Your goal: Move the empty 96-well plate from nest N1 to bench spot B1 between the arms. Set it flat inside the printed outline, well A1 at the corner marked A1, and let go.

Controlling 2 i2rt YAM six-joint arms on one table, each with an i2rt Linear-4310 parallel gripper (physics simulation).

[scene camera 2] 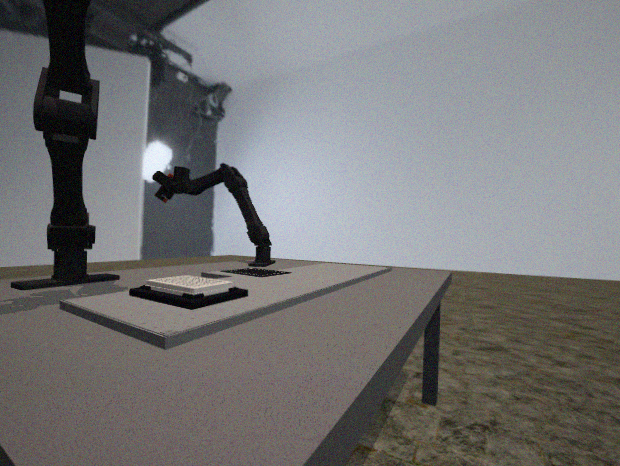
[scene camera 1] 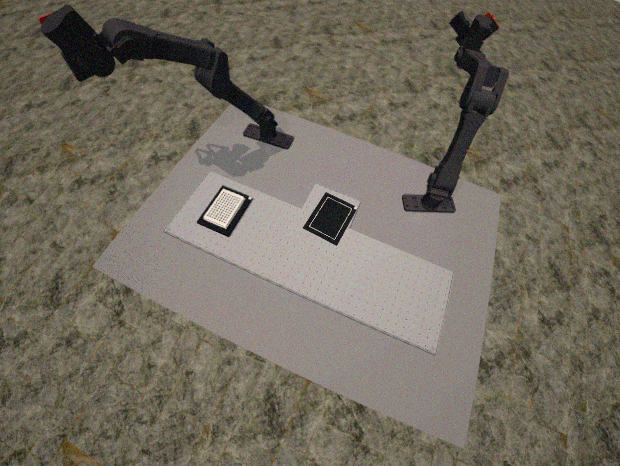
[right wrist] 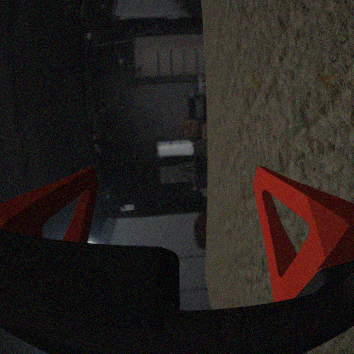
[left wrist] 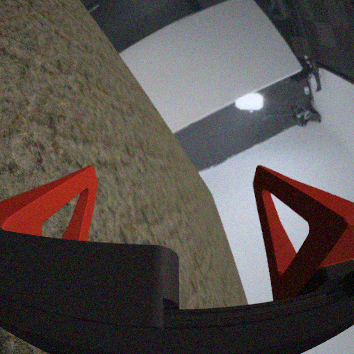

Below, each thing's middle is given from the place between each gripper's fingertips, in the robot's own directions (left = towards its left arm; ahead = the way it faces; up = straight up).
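White well plate [scene camera 2: 179,285]: 33 cm below my left hand, 102 cm ahead of it and 54 cm to the right of it.
My right hand: 440 mm above the plate, 390 mm to the right of it and 30 mm short of it.
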